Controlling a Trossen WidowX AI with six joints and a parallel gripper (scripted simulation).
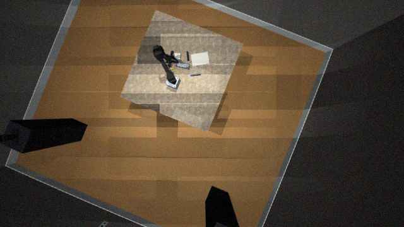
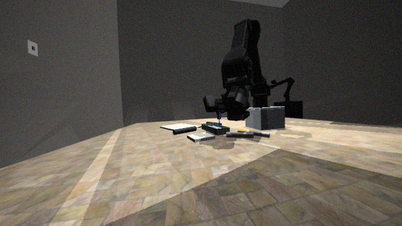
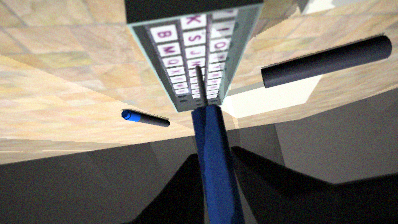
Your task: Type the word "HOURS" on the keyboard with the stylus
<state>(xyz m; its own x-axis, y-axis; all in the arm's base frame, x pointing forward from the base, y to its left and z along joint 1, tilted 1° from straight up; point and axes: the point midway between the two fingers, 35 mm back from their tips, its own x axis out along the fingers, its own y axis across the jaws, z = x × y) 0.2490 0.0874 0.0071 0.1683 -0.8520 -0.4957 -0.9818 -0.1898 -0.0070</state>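
My gripper tip is 100 mm short of the flat pad, 60 mm to the right of it and 80 mm above it. Round my gripper tip: blue stylus (10 mm below); yellow-capped white marker (100 mm behind, 90 mm to the left, 80 mm below); dark cylinder (150 mm ahead, 60 mm to the right, 80 mm below).
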